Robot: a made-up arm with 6 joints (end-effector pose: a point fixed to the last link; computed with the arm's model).
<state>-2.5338 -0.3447 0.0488 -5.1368 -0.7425 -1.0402</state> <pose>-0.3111 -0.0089 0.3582 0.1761 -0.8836 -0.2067 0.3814</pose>
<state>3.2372 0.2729 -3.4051 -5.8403 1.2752 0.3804</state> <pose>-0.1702 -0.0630 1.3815 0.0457 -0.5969 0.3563 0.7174</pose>
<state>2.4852 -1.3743 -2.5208 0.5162 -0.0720 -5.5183</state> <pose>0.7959 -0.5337 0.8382 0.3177 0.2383 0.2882 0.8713</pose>
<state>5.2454 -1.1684 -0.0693 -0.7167 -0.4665 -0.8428</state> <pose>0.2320 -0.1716 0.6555 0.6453 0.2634 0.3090 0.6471</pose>
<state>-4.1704 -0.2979 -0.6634 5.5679 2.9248 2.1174</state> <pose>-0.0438 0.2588 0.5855 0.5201 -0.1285 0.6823 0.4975</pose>
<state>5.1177 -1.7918 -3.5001 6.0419 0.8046 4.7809</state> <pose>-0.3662 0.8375 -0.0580 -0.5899 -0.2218 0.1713 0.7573</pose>
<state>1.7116 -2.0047 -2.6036 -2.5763 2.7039 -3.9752</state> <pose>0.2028 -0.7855 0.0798 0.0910 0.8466 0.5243 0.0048</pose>
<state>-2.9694 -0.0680 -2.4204 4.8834 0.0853 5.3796</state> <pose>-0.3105 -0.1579 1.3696 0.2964 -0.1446 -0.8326 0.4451</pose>
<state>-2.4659 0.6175 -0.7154 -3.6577 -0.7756 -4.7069</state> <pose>-0.2806 -0.1061 0.1666 -0.9217 0.1887 -0.0408 0.3366</pose>
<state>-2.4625 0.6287 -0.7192 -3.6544 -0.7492 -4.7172</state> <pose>-0.2798 -0.1078 0.1585 -0.9261 0.1835 -0.0424 0.3268</pose>
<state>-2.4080 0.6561 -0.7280 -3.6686 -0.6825 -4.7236</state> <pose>-0.2760 -0.1237 0.1384 -0.9406 0.1478 -0.0320 0.3040</pose>
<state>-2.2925 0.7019 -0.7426 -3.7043 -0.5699 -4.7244</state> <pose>-0.2651 -0.1568 0.1049 -0.9615 0.0739 -0.0122 0.2645</pose>
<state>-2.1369 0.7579 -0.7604 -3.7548 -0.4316 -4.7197</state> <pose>-0.2426 -0.2008 0.0640 -0.9767 -0.0264 0.0049 0.2131</pose>
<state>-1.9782 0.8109 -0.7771 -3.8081 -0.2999 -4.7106</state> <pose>-0.2097 -0.2428 0.0258 -0.9783 -0.1281 0.0109 0.1625</pose>
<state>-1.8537 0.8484 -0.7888 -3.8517 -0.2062 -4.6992</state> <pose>-0.1775 -0.2719 -0.0008 -0.9703 -0.2058 0.0085 0.1265</pose>
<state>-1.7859 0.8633 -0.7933 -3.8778 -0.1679 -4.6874</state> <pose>-0.1589 -0.2858 -0.0115 -0.9628 -0.2459 0.0070 0.1119</pose>
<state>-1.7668 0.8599 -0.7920 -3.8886 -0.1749 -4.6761</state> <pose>-0.1552 -0.2895 -0.0094 -0.9602 -0.2548 0.0105 0.1140</pose>
